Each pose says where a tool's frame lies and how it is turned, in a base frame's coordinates. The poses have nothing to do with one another.
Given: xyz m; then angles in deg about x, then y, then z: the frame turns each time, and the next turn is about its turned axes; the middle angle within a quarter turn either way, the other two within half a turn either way.
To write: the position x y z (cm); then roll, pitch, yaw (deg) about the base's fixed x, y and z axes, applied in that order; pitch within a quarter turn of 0, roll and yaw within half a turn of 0. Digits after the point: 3 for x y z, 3 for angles.
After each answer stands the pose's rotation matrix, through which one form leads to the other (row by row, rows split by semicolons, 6 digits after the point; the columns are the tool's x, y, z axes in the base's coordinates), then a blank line. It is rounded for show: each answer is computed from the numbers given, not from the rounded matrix.
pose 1, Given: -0.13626 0.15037 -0.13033 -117.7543 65.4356 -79.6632
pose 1, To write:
-13.626 15.037 -13.033 126.897 -71.189 76.624
0.074594 0.408969 0.909495; 0.313704 -0.875356 0.367889; 0.946586 0.257870 -0.193591

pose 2, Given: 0.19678 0.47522 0.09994 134.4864 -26.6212 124.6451
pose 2, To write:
19.678 47.522 9.994 -166.772 -49.945 -142.162
-0.508225 -0.735475 -0.448090; -0.394759 0.661358 -0.637786; 0.765423 -0.147252 -0.626453

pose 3, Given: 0.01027 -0.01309 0.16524 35.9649 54.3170 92.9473
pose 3, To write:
1.027 -1.309 16.524 52.993 -38.339 92.191
-0.029992 -0.582529 0.812257; 0.783779 -0.518015 -0.342566; 0.620316 0.626355 0.472110

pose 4, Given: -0.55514 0.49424 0.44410 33.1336 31.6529 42.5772
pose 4, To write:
-55.514 49.424 44.410 44.472 -2.649 51.134
0.626827 -0.575936 0.524772; 0.777786 0.422563 -0.465283; 0.046224 0.699813 0.712829

